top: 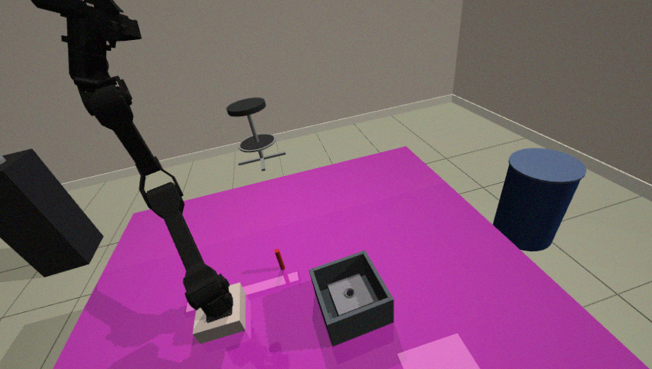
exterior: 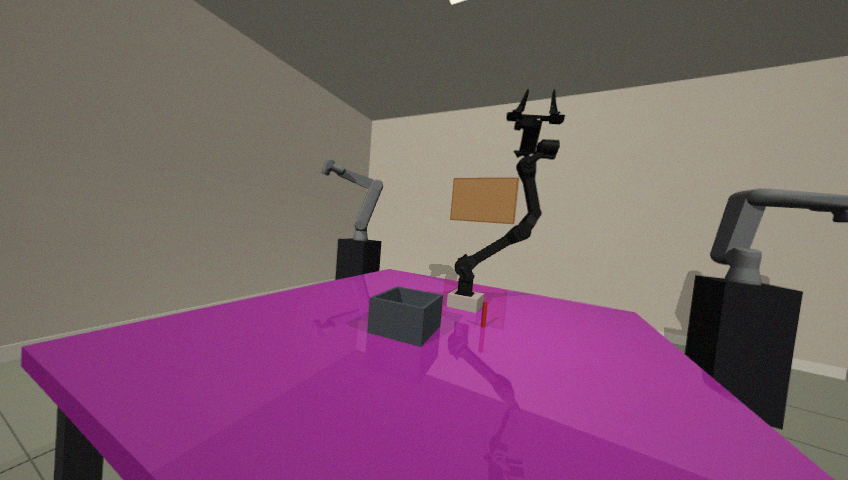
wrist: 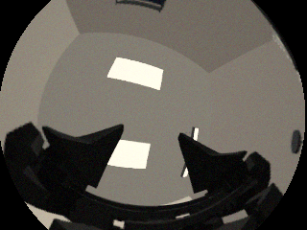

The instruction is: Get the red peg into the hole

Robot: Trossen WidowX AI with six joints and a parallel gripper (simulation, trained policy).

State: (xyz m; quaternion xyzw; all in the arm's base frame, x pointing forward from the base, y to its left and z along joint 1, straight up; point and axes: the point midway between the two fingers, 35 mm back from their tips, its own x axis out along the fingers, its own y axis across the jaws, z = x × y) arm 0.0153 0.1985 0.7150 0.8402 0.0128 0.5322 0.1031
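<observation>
Right now the red peg is 76 cm below my gripper tip, 15 cm ahead of it and 9 cm to the right of it. Round my gripper tip: dark grey box 77 cm below, 30 cm ahead, 29 cm to the right; grey plate 75 cm below, 30 cm ahead, 29 cm to the right.
</observation>
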